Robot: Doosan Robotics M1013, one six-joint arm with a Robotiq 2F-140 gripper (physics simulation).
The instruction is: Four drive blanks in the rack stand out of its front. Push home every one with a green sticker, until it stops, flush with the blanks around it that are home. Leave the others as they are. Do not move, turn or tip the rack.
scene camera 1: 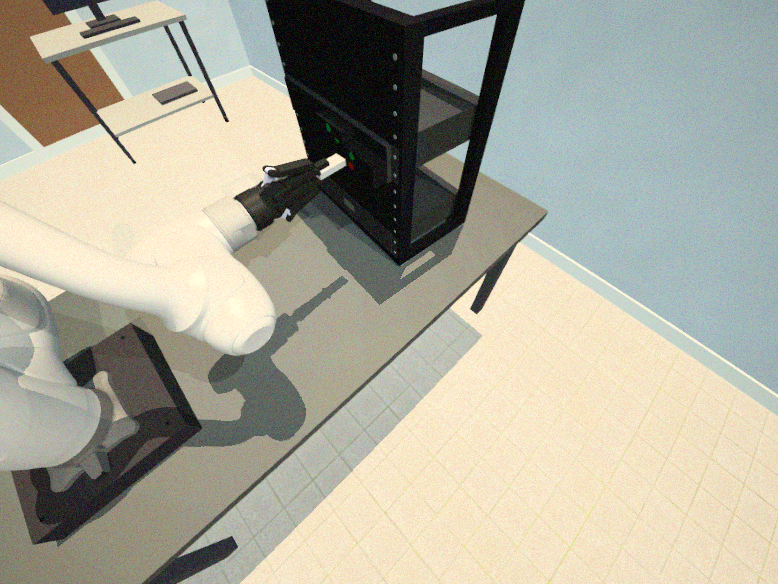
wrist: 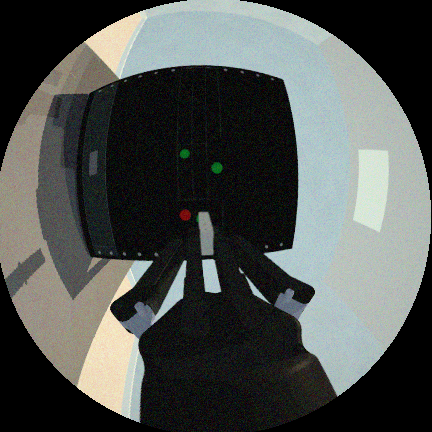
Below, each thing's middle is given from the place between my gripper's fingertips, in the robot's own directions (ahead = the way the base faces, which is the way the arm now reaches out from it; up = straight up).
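Labels:
There is the black rack (scene camera 1: 356, 83), and it sits 50 mm below my hand, 110 mm to the left of it and 220 mm ahead of it.

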